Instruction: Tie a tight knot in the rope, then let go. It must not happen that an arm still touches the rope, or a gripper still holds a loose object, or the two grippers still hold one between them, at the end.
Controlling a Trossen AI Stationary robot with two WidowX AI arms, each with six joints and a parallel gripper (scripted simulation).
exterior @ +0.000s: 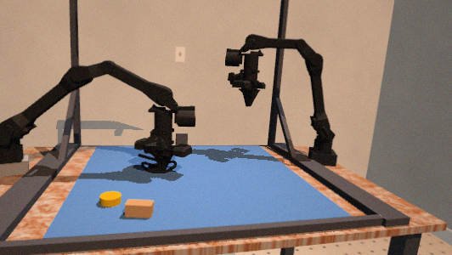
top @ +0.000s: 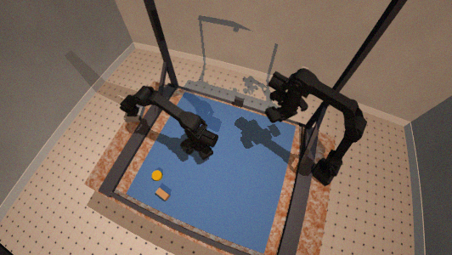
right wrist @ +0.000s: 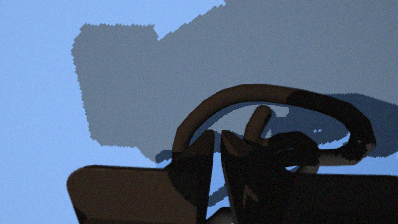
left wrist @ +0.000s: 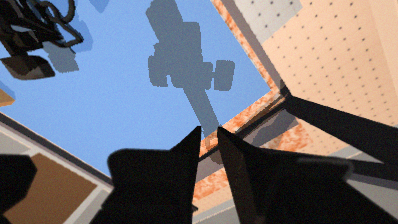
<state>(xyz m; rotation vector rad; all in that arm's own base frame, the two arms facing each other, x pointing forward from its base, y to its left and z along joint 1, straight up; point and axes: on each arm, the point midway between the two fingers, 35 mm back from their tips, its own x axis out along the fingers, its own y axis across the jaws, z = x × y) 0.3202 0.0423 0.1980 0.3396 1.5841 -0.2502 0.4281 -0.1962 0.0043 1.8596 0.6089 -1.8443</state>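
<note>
Now: the blue mat 100 mm to the left of my right hand, 30 mm below it and 30 mm ahead of it. Round my right hand: yellow disc 220 mm ahead, 150 mm to the right, 20 mm below; orange block 290 mm ahead, 80 mm to the right, 20 mm below.
</note>
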